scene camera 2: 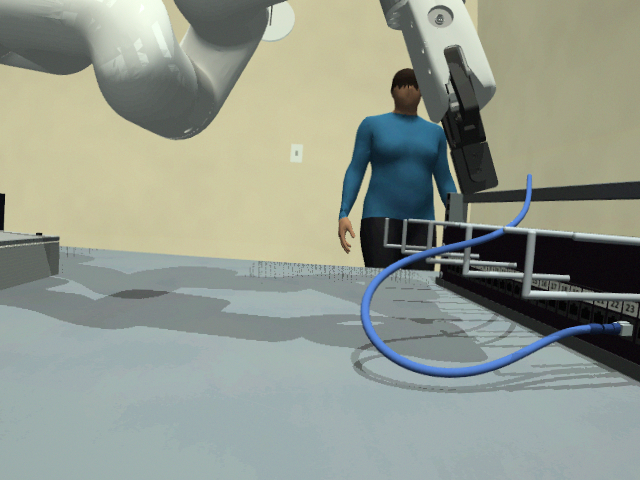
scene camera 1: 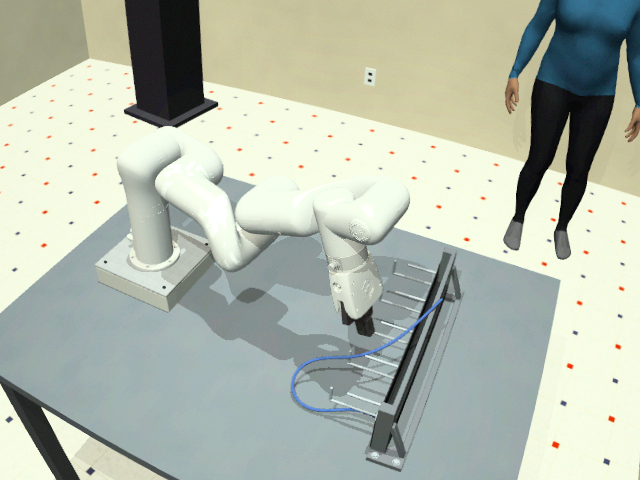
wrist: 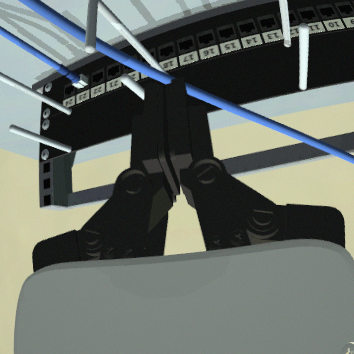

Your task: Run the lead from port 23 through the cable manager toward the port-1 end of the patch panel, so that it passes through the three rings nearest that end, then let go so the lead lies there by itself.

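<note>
The blue lead (scene camera 1: 293, 384) (scene camera 2: 364, 310) (wrist: 260, 120) runs from its plug (scene camera 2: 624, 328) (wrist: 81, 81) in port 23, loops out over the table, then comes back across the rings. Its free end (scene camera 1: 440, 300) (scene camera 2: 529, 178) sticks up beyond the rings, over the patch panel (scene camera 1: 382, 426) (wrist: 100, 125). Whether it passes inside any ring is not clear. The pale wire rings (scene camera 1: 356, 405) (scene camera 2: 529, 263) (wrist: 303, 57) stand out from the panel. My gripper (scene camera 1: 366, 330) (scene camera 2: 481, 189) (wrist: 171, 103) is shut and empty, above the middle rings. In the wrist view its tips overlap the lead.
The grey table (scene camera 1: 206, 392) (scene camera 2: 206, 413) carries the panel near its right side in scene camera 1's view. The robot base (scene camera 1: 165, 289) is on the far left. A person (scene camera 1: 578, 56) (scene camera 2: 403, 160) stands beyond the table. A dark column (scene camera 1: 165, 62) stands behind the arm.
</note>
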